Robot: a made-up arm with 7 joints.
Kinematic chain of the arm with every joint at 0, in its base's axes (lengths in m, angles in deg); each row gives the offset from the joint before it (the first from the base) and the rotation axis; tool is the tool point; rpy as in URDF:
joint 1: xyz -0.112 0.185 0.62 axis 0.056 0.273 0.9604
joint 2: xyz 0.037 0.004 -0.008 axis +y
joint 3: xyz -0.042 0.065 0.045 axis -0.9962 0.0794 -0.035
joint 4: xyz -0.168 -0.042 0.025 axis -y
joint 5: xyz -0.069 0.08 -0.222 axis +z
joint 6: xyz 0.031 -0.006 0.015 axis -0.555 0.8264 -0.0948
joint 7: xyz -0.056 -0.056 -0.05 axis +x
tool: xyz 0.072 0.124 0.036 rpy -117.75 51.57 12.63
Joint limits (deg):
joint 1: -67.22..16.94
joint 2: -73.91..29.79
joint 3: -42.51..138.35
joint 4: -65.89..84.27
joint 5: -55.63..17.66
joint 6: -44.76..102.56
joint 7: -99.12..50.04
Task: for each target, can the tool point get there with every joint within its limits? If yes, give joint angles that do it. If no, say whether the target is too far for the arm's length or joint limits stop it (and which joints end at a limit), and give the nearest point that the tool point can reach.
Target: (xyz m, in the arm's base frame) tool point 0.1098 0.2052 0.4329
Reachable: yes | joints -28.97 -62.85 2.09 25.72 -44.17 51.62 -14.40
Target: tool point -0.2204 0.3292 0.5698
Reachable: yes | joints -32.80 21.23 20.20 18.33 -24.97 -16.50 29.23
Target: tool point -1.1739 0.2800 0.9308
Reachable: no: too far | nearest point -0.6702 0.2351 0.7838 | short by 0.527 m
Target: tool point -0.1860 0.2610 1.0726
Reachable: no: joint limits stop it (at a limit: joint 2, joint 3, joint 5, joint 7) | nearest point -0.2134 0.2353 1.0280 | short by 0.058 m
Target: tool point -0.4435 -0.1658 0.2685
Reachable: no: joint limits stop it (at a limit: joint 1, joint 5, joint 7) | nearest point -0.4059 -0.0725 0.3166 | short by 0.111 m
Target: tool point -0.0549 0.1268 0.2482
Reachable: yes | joints -34.48 -64.00 42.36 -15.32 -46.75 74.92 -6.44
